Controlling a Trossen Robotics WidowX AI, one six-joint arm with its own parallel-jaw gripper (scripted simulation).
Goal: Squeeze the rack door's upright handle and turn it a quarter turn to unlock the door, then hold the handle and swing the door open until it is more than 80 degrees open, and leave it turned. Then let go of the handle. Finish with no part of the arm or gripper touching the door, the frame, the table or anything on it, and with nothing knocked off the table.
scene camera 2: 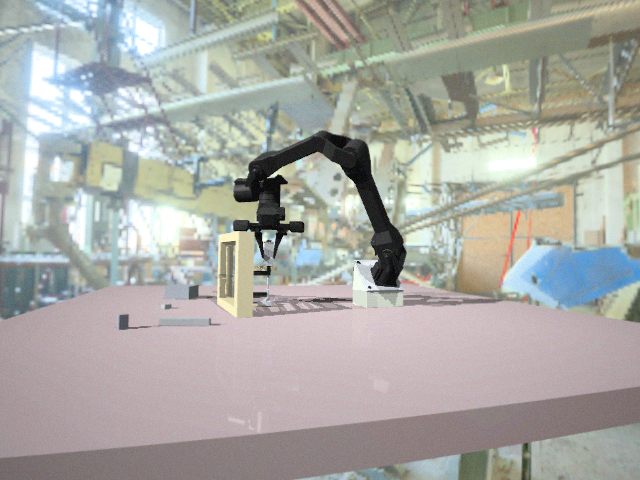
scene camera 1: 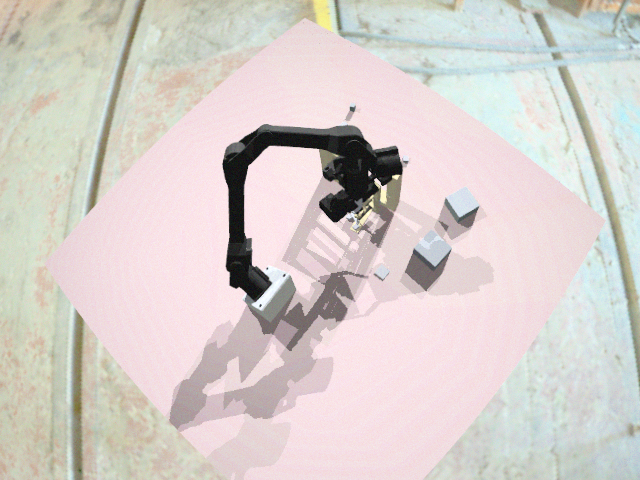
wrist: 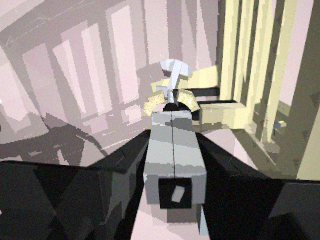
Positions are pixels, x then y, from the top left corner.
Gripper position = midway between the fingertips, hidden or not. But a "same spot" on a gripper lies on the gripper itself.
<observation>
My gripper shows in scene camera 2, in scene camera 1 [357,205] and in the wrist view. The same spot on my gripper: [wrist: 108,192] is [scene camera 2: 276,235].
</observation>
